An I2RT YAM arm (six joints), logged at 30 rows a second.
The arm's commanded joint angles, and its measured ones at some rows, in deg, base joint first. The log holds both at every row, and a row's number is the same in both.
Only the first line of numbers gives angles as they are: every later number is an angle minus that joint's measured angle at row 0.
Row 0, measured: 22.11, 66.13, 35.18, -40.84, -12.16, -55.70
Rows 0 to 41, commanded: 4.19, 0.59, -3.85, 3.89, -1.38, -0.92; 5.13, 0.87, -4.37, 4.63, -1.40, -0.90; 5.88, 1.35, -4.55, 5.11, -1.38, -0.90; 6.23, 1.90, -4.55, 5.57, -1.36, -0.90; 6.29, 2.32, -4.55, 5.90, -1.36, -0.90; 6.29, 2.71, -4.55, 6.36, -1.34, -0.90; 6.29, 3.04, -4.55, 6.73, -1.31, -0.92; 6.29, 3.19, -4.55, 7.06, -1.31, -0.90; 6.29, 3.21, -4.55, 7.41, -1.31, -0.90; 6.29, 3.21, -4.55, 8.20, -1.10, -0.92; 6.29, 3.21, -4.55, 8.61, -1.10, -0.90; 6.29, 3.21, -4.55, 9.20, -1.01, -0.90; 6.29, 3.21, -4.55, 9.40, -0.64, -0.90; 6.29, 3.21, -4.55, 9.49, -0.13, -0.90; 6.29, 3.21, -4.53, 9.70, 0.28, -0.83; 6.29, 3.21, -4.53, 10.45, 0.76, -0.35; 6.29, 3.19, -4.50, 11.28, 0.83, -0.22; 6.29, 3.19, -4.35, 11.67, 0.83, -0.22; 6.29, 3.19, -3.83, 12.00, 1.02, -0.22; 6.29, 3.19, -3.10, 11.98, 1.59, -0.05; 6.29, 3.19, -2.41, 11.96, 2.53, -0.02; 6.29, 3.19, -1.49, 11.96, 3.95, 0.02; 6.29, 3.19, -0.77, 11.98, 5.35, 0.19; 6.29, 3.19, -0.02, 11.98, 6.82, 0.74; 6.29, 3.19, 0.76, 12.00, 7.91, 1.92; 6.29, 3.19, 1.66, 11.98, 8.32, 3.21; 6.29, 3.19, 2.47, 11.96, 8.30, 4.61; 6.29, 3.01, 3.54, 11.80, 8.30, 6.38; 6.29, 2.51, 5.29, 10.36, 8.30, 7.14; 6.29, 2.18, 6.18, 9.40, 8.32, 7.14; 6.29, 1.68, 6.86, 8.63, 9.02, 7.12; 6.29, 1.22, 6.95, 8.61, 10.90, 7.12; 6.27, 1.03, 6.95, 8.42, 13.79, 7.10; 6.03, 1.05, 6.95, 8.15, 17.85, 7.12; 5.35, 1.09, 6.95, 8.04, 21.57, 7.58; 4.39, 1.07, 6.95, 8.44, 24.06, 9.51; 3.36, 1.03, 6.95, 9.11, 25.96, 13.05; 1.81, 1.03, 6.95, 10.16, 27.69, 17.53; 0.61, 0.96, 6.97, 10.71, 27.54, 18.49; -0.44, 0.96, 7.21, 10.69, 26.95, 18.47; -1.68, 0.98, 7.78, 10.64, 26.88, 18.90; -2.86, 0.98, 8.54, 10.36, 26.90, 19.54
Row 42, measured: 0.30, 1.68, 5.99, 10.47, 23.69, 13.90
